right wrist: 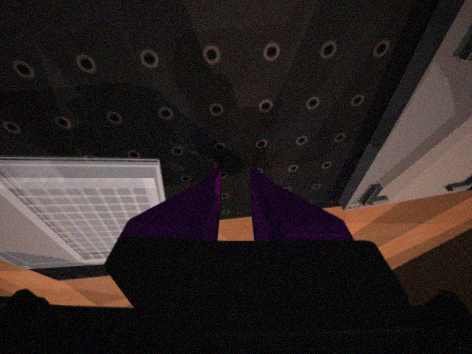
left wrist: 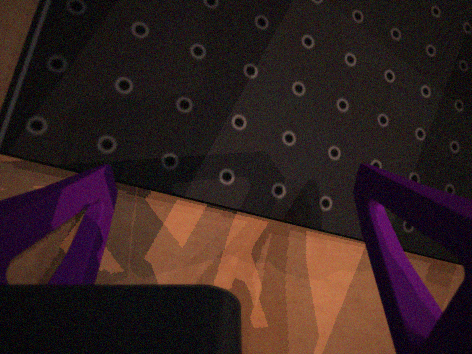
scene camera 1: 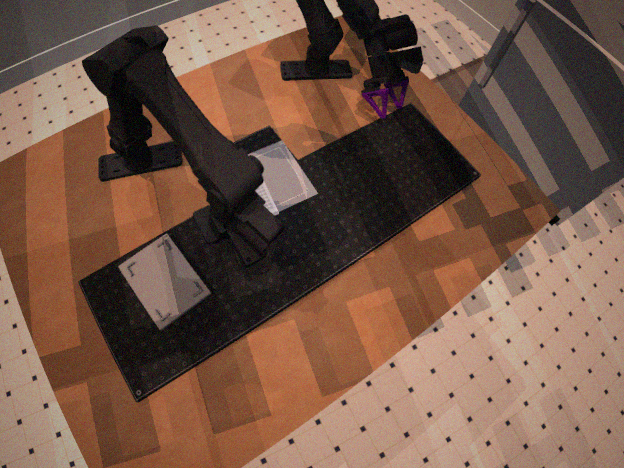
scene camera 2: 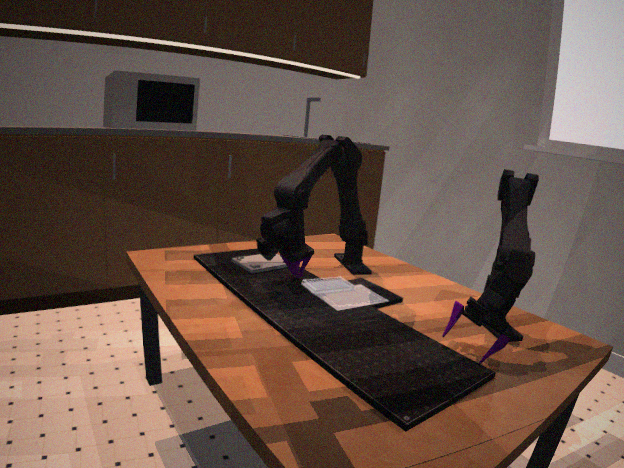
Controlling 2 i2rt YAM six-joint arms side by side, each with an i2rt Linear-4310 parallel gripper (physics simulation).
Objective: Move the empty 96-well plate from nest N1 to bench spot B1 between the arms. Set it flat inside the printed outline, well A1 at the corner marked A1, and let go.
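Frame: origin at the left arm's base, x right, y ahead, z up, level; metres.
Where they show: left gripper, between the fingertips: (left wrist: 235,177) (scene camera 1: 391,113) (scene camera 2: 460,350); right gripper, between the fingertips: (right wrist: 235,176) (scene camera 2: 297,276); left arm's base, origin of its link: (scene camera 1: 316,70); right arm's base, origin of its link: (scene camera 1: 140,162) (scene camera 2: 351,264).
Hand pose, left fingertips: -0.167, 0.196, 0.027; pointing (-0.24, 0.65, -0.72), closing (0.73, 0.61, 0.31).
Things, the pixels of their centre, and the offset from my left fingertips, as dx, dy, dz. Level surfaces: height alone.
- clear 96-well plate, middle of its body: (right wrist: 110,223) (scene camera 1: 249,195) (scene camera 2: 328,285) +0.380, +0.213, -0.006
- pale B1 card, middle of its body: (right wrist: 32,233) (scene camera 1: 275,176) (scene camera 2: 350,296) +0.319, +0.163, -0.013
- Nest N1, middle of its body: (scene camera 1: 163,279) (scene camera 2: 263,261) +0.568, +0.387, -0.005
- black perforated board, height of its surface: dz -0.014
- wooden table, height of its surface: dz -0.027
The clear 96-well plate (scene camera 1: 267,198) (scene camera 2: 326,285) (right wrist: 107,215) overlaps the left part of the pale B1 card (scene camera 1: 289,177) (scene camera 2: 358,298) (right wrist: 17,220). It reaches past that edge onto the black board, off the printed outline. Its A1 corner is not readable. Nest N1 (scene camera 1: 151,282) (scene camera 2: 252,266) (right wrist: 425,115), pale with dark corner brackets, is empty. My right gripper (scene camera 2: 298,276) (right wrist: 235,176) is nearly shut on nothing, low over the board between nest and plate; its fingers are hidden in scene camera 1. My left gripper (scene camera 1: 391,111) (scene camera 2: 462,348) (left wrist: 235,177) is wide open and empty.
The black perforated board (scene camera 1: 352,211) (scene camera 2: 322,332) (left wrist: 280,110) (right wrist: 200,80) lies on the wooden table (scene camera 1: 372,322) (scene camera 2: 216,322) under nest and card. The left gripper hangs by its far right edge. The right arm (scene camera 1: 171,105) (scene camera 2: 315,171) covers part of the plate in scene camera 1.
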